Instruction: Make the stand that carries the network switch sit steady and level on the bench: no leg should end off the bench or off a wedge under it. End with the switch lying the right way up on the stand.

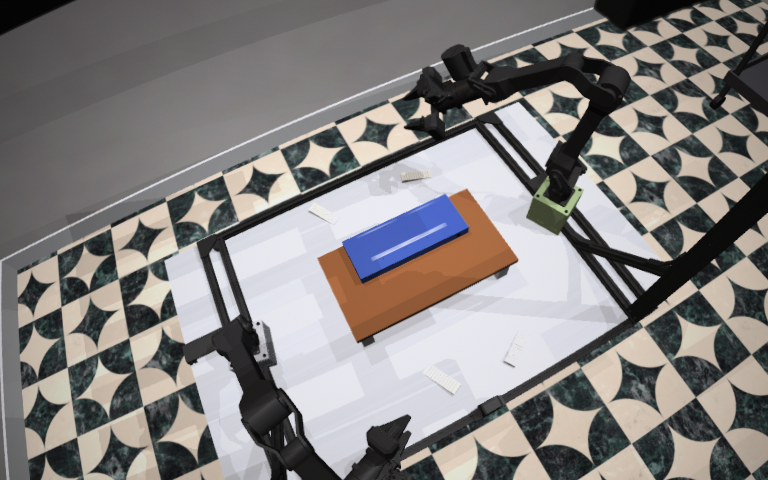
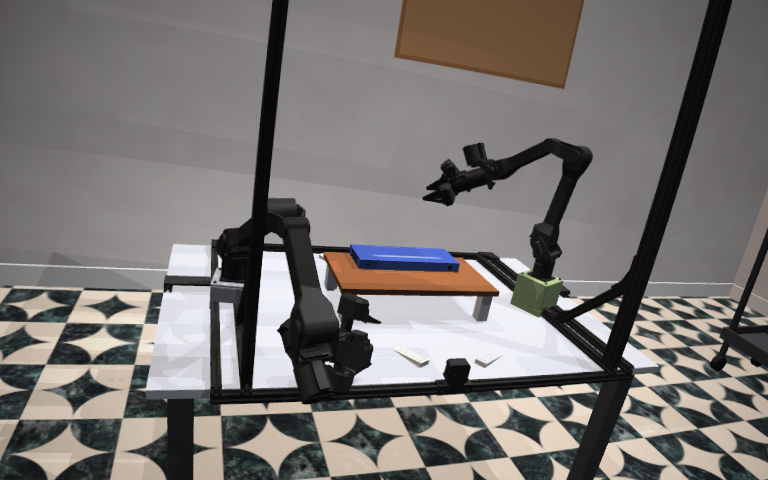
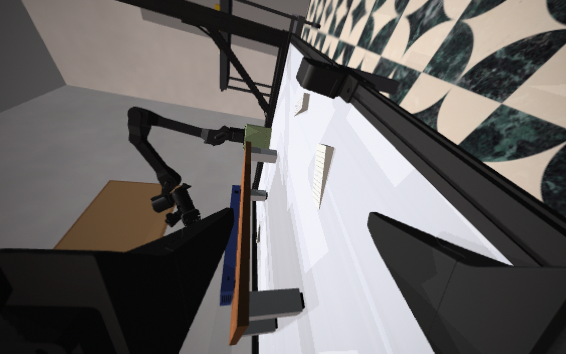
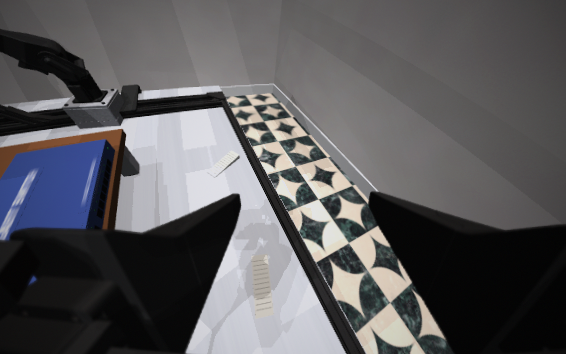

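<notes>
The stand, a brown board on grey legs, is mid-bench. Whether every foot touches is unclear. The blue switch lies flat on its back half. Two white ribbed wedges lie in front; two wedges lie behind. My left gripper is open near the front edge. My right gripper is open, raised beyond the back edge.
A black frame rail runs around the white bench. A small black box sits on the front rail. Dark posts rise at both sides. The green base carries my right arm.
</notes>
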